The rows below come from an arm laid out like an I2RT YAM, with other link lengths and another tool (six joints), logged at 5 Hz.
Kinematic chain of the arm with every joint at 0, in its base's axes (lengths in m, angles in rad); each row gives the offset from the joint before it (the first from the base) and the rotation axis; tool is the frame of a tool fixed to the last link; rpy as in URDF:
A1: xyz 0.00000 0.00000 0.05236 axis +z
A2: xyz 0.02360 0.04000 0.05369 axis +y
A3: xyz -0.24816 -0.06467 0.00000 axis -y
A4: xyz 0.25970 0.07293 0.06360 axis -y
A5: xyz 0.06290 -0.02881 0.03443 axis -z
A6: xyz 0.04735 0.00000 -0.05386 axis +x
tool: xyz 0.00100 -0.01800 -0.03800 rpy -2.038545 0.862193 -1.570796
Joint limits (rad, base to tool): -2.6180..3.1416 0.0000..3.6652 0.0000..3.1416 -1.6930..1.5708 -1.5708..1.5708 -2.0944..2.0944
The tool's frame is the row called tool.
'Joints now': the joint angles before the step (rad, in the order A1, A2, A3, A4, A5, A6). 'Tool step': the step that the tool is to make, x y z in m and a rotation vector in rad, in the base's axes. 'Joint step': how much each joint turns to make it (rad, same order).
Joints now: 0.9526 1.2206 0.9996 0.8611 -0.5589 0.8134
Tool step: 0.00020 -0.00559 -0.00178 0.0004 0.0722 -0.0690
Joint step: -0.0022 -0.0312 -0.0193 -0.0484 0.0886 0.0104
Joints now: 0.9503 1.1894 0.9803 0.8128 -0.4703 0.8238
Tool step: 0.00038 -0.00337 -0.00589 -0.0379 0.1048 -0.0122
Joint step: -0.0095 -0.0133 -0.0056 -0.0749 0.0362 0.0571
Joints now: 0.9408 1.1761 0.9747 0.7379 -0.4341 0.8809
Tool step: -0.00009 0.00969 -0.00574 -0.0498 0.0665 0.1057
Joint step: 0.0012 0.0538 0.0352 -0.0236 -0.0789 0.0818
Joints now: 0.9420 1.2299 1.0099 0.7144 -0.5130 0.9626
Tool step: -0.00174 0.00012 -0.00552 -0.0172 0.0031 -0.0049
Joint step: 0.0067 -0.0044 -0.0144 -0.0126 0.0068 -0.0139
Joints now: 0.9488 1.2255 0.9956 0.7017 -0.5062 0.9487
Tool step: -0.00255 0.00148 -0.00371 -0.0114 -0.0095 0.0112
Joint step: 0.0099 0.0014 -0.0075 -0.0018 -0.0076 -0.0140
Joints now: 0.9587 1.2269 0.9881 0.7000 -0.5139 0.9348
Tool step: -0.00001 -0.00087 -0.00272 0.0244 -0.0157 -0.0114
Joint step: 0.0000 -0.0058 -0.0258 0.0466 0.0107 -0.0048
